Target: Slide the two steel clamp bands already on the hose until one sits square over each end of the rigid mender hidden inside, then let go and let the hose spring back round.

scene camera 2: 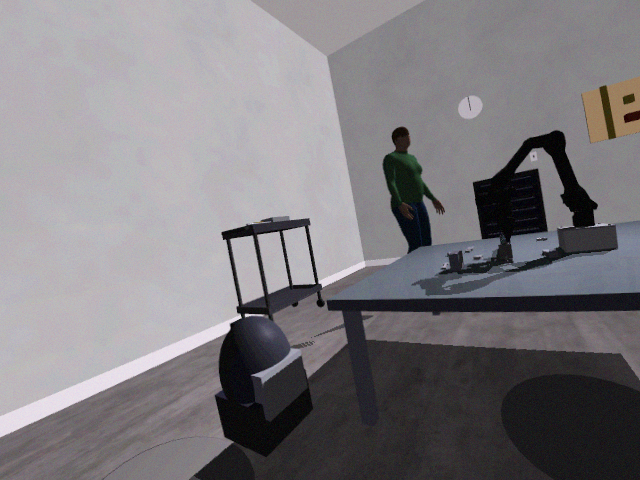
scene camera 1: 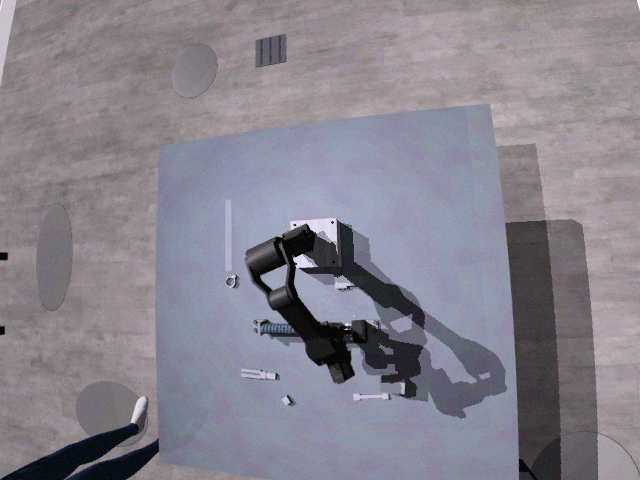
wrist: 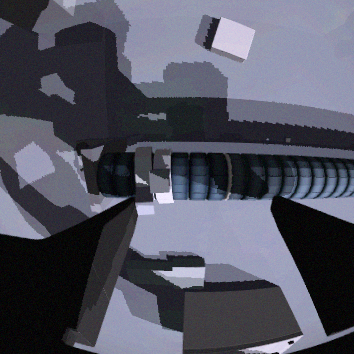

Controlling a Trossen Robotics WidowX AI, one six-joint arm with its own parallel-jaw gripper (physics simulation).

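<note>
The blue ribbed hose [scene camera 1: 276, 328] [wrist: 320, 177] lies straight between end brackets; in scene camera 1 the arm covers much of it. In the wrist view, two steel clamp bands stand close together near the hose's left end: the outer band [wrist: 144, 172] and the inner band [wrist: 162, 175]. A thin pale ring [wrist: 228, 177] circles the hose farther right. The mender is hidden inside. My gripper [scene camera 1: 346, 331] [wrist: 206, 203] is open, above the hose. In the wrist view its left fingertip is below the outer band, its right well right of both bands. Finger contact cannot be told.
A small white block [scene camera 1: 287, 399] [wrist: 233, 39] lies across the hose from the robot base [scene camera 1: 315, 224] [wrist: 235, 317]. A pale stepped piece [scene camera 1: 343, 285] [wrist: 185, 276] lies near the base. A slotted piece [scene camera 1: 258, 374], a bar [scene camera 1: 371, 396] and a small ring [scene camera 1: 231, 281] lie around.
</note>
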